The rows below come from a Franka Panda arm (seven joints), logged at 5 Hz.
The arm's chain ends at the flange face. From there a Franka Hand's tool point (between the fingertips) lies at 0.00 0.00 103.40 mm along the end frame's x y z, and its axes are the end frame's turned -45 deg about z.
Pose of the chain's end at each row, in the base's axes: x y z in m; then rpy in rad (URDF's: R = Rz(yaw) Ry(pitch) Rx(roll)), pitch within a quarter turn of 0, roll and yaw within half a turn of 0:
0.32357, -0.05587, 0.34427, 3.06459, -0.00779, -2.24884
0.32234, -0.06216, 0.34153, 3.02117, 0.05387, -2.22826
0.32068, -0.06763, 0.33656, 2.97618, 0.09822, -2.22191
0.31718, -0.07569, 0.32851, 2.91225, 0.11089, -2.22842
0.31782, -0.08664, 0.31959, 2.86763, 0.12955, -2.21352
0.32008, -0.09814, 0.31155, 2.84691, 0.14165, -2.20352
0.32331, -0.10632, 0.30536, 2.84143, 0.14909, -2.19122
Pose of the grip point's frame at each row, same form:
0.31687, -0.05151, 0.24118, 3.08158, 0.04890, -1.46521
0.31589, -0.05019, 0.23903, 3.09447, 0.12321, -1.44252
0.31320, -0.04936, 0.23506, 3.09423, 0.18629, -1.43279
0.30539, -0.05250, 0.22844, 3.05757, 0.24032, -1.44039
0.30314, -0.05958, 0.22088, 3.03893, 0.28489, -1.42498
0.30412, -0.06912, 0.21360, 3.03278, 0.30799, -1.41397
0.30697, -0.07661, 0.20768, 3.03433, 0.31707, -1.40040

